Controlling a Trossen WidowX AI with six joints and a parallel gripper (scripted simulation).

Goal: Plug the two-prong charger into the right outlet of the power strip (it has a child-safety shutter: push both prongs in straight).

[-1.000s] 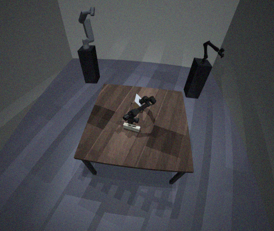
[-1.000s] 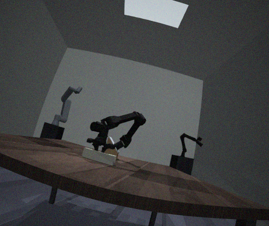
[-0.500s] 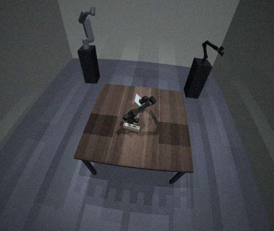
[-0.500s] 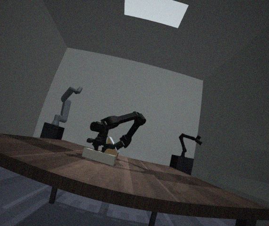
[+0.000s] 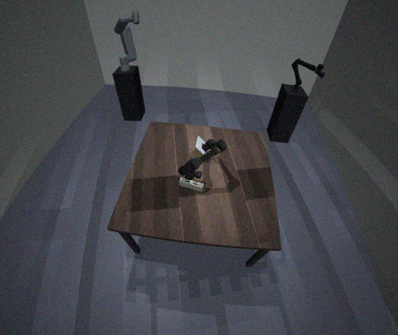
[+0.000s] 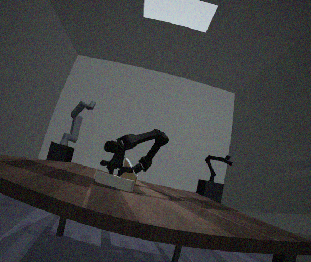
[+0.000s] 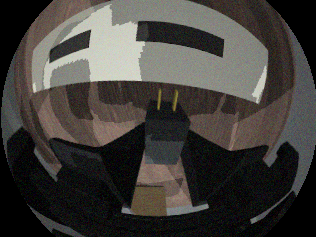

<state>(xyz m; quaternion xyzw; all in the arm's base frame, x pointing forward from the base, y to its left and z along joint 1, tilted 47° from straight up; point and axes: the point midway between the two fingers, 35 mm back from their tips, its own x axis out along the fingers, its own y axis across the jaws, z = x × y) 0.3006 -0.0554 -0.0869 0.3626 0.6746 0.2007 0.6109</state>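
Now: gripper tip 20 mm short of the dark two-prong charger and 10 mm below it.
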